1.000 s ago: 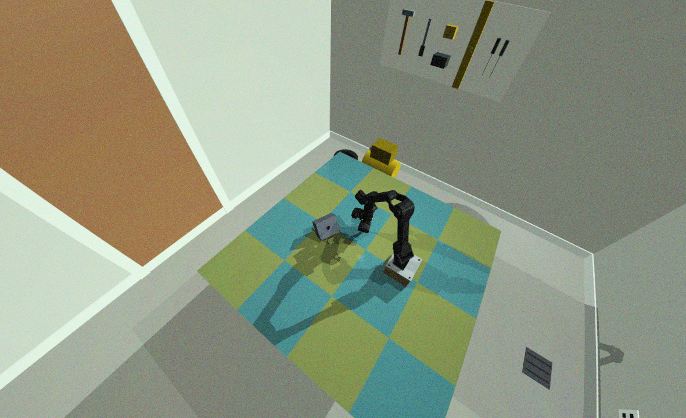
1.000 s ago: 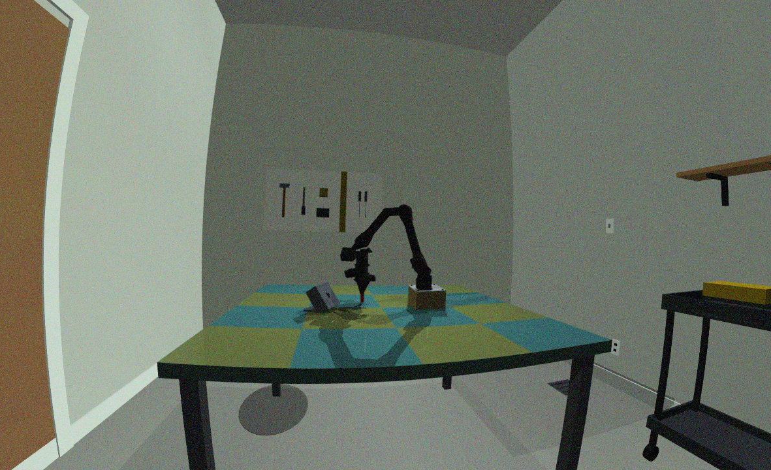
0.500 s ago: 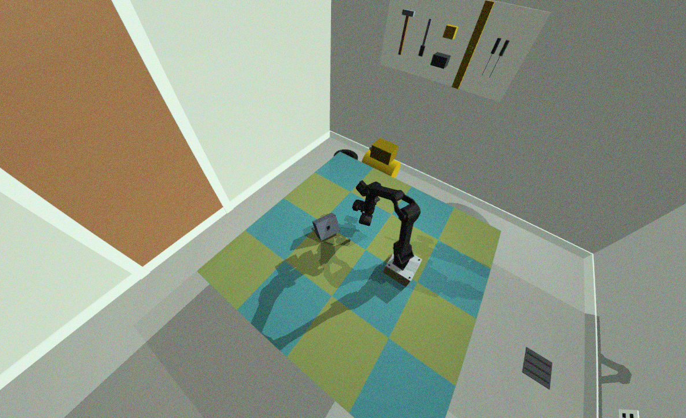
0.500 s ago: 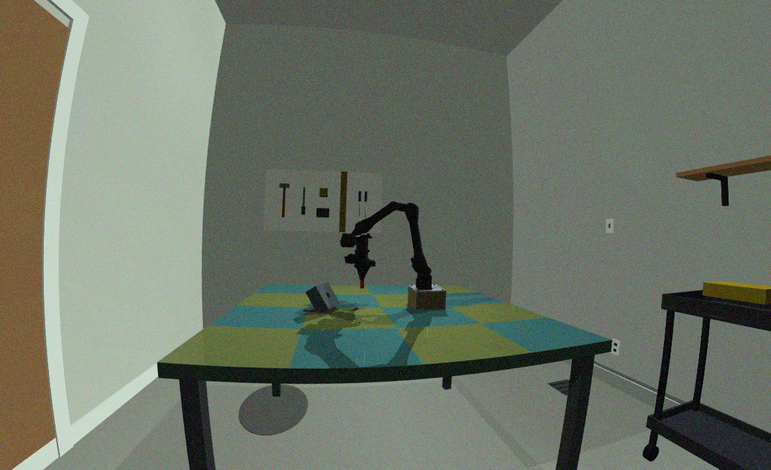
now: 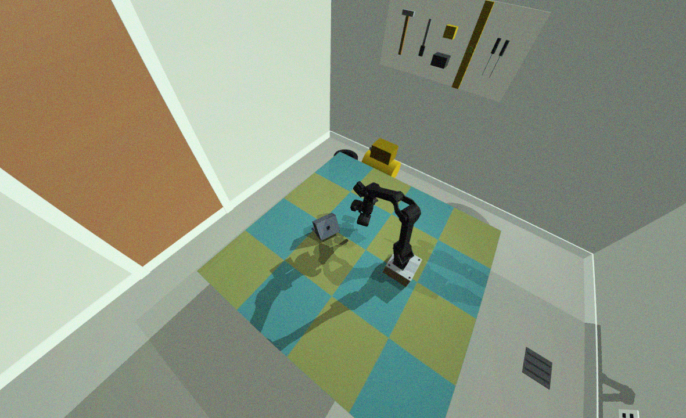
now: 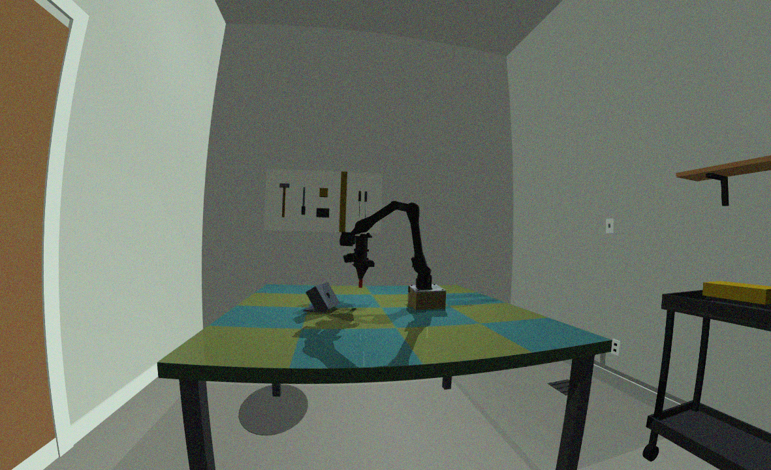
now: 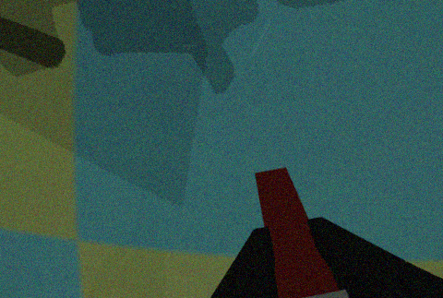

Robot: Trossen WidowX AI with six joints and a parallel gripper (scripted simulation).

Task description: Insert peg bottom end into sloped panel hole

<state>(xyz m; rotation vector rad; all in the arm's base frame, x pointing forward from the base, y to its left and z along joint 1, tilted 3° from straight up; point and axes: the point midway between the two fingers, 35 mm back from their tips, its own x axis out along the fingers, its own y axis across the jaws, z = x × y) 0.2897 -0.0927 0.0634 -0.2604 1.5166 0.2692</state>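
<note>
The grey sloped panel lies 160 mm ahead of my gripper tip, 150 mm to the left of it and 60 mm below it. The rest, counted from my gripper tip: red square-sided peg: 20 mm above.
</note>
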